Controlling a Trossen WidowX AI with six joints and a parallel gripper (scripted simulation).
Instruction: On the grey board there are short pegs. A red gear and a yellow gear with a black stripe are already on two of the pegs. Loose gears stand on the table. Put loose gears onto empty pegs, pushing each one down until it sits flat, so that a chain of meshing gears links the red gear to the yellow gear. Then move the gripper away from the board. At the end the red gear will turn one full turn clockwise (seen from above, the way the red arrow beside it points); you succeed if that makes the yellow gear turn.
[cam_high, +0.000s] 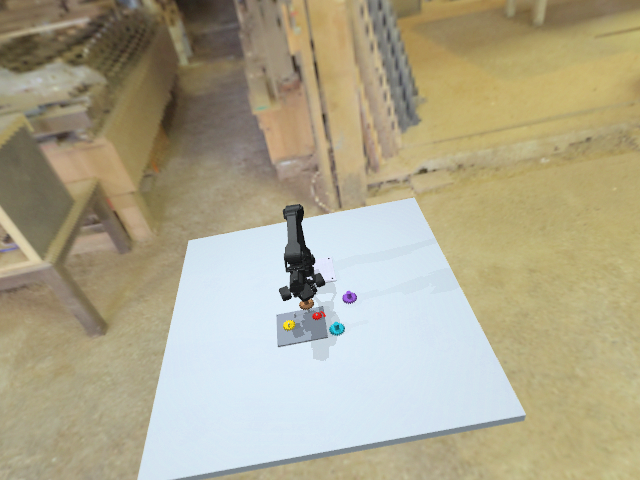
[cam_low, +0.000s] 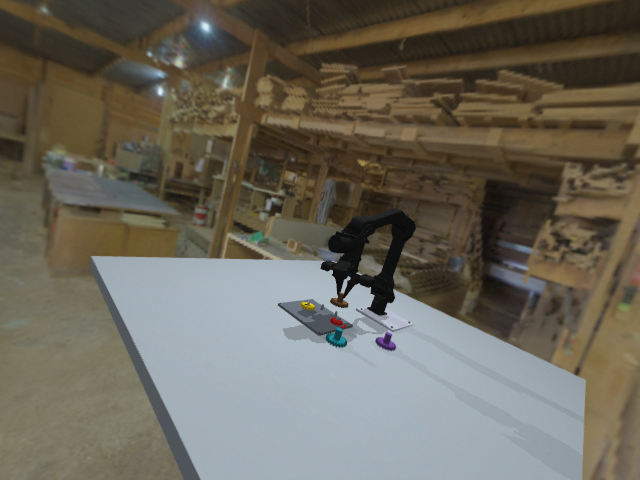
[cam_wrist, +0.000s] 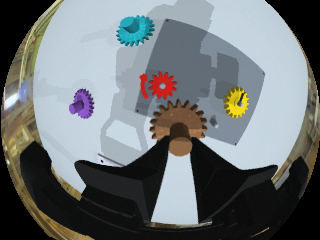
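My gripper tip is 30 mm short of the red gear, 40 mm to the right of it and 70 mm above it. Round my gripper tip: red arrow: 20 mm ahead, 60 mm to the left, 80 mm below; then yellow gear: 60 mm ahead, 90 mm to the right, 70 mm below; then brown gear: 10 mm below.
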